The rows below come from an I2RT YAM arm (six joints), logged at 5 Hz.
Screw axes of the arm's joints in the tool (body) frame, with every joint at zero. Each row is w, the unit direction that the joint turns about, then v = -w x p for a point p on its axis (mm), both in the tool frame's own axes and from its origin. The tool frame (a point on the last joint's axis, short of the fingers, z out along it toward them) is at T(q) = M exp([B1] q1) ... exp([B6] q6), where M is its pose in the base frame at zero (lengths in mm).
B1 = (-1, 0, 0, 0, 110.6, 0)
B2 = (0, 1, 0, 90.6, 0, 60)
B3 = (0, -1, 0, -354.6, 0, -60)
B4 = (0, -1, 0, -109.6, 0, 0)
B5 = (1, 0, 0, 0, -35.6, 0)
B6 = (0, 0, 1, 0, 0, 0)
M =
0 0 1 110.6
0 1 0 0
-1 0 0 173.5
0 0 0 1
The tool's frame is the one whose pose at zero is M.
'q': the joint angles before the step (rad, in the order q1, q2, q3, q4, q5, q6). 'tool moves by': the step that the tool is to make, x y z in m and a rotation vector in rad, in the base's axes. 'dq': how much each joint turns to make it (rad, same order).
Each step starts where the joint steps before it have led.
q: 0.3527 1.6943 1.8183 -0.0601 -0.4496 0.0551
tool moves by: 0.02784 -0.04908 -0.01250 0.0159 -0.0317 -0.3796
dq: -0.1156 0.0119 -0.0534 0.0954 0.2636 -0.0156
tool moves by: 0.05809 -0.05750 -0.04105 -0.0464 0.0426 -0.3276
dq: -0.1396 0.1541 0.0454 0.0541 0.1850 -0.0511
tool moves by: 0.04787 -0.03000 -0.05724 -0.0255 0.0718 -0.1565
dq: -0.0626 0.1709 0.0397 0.0588 0.0938 -0.0210
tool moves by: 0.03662 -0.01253 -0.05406 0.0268 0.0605 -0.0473
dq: -0.0244 0.1625 0.0629 0.0366 0.0210 0.0297
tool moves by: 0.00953 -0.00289 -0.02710 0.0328 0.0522 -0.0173
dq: -0.0050 0.0530 0.0031 -0.0061 0.0081 0.0347
